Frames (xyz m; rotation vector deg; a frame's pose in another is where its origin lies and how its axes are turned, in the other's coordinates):
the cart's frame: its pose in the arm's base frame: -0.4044 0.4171 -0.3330 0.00 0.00 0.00
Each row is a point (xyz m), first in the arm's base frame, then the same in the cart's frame.
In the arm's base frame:
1: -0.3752 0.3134 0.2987
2: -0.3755 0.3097 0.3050
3: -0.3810 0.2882 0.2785
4: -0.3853 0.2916 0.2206
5: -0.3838 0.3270 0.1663
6: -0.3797 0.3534 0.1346
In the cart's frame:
1: 0.0292 -0.1037 0.6317
2: 0.0289 -0.1074 0.6380
3: 0.0234 -0.1289 0.6115
4: 0.0191 -0.1255 0.5536
5: 0.0206 -0.0901 0.4993
6: 0.0247 -0.0637 0.4676

